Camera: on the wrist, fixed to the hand. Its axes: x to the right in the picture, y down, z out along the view.
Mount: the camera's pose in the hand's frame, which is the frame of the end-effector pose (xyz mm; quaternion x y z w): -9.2 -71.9 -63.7 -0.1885 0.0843 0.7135 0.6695
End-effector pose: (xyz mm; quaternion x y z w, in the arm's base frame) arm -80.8 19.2 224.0 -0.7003 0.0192 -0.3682 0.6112
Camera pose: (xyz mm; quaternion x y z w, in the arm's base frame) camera -152.3 -11.9 280.9 -0.5394 0.6335 0.1342 0.5383
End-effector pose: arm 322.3 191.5 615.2 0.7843 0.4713 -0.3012 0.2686
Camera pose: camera 268.0 260.7 654.9 0.8361 -0.1646 0.1449 0.5028
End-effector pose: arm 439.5 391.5 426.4 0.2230 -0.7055 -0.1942 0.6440
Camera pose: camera 508.2 338.2 384.5 -0.4591 -0.5406 0.2153 0.6713
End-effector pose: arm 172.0 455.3 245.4 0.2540 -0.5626 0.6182 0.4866
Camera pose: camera 254.3 504.8 254.6 0.3752 0.6334 -0.6765 0.0200
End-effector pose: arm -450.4 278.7 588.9 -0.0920 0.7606 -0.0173 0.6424
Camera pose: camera -502.9 203.7 619.3 0.3615 0.6323 0.5824 0.3610
